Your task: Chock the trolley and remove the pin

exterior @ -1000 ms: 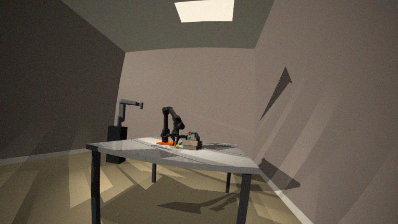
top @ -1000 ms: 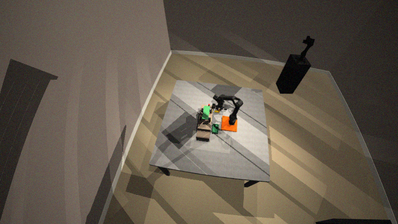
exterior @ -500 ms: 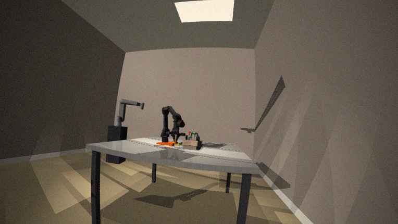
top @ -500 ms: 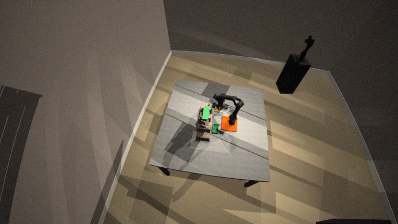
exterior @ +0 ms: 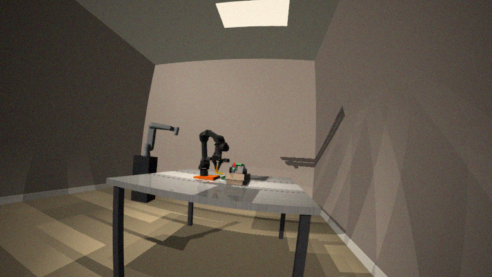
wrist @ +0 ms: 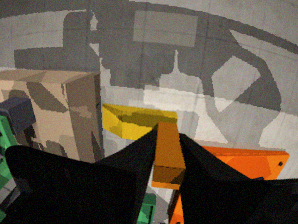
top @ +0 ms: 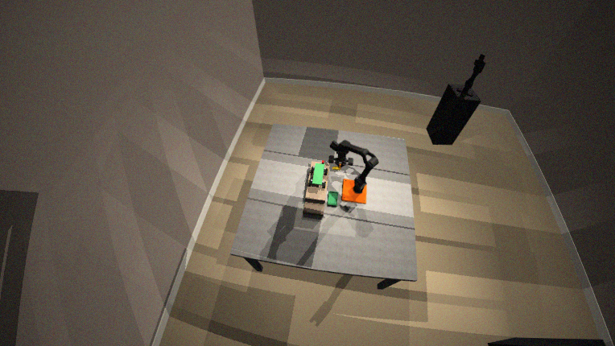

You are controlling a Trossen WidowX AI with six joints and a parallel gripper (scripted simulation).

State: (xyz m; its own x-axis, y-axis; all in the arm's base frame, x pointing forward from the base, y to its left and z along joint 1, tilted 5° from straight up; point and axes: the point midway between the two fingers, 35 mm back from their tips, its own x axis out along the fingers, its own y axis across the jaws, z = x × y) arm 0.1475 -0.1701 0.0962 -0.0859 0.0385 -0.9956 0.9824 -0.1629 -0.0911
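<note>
Now: the red-headed stop pin 140 mm ahead of my gripper tip, 30 mm above it and 10 mm to the right of it. From my gripper tip the other things lie so: tan ramp: 180 mm ahead, 100 mm to the left, 50 mm below; then yellow chock: 20 mm ahead, 10 mm below; then green trolley: 170 mm ahead, 100 mm to the left, 10 mm above.
</note>
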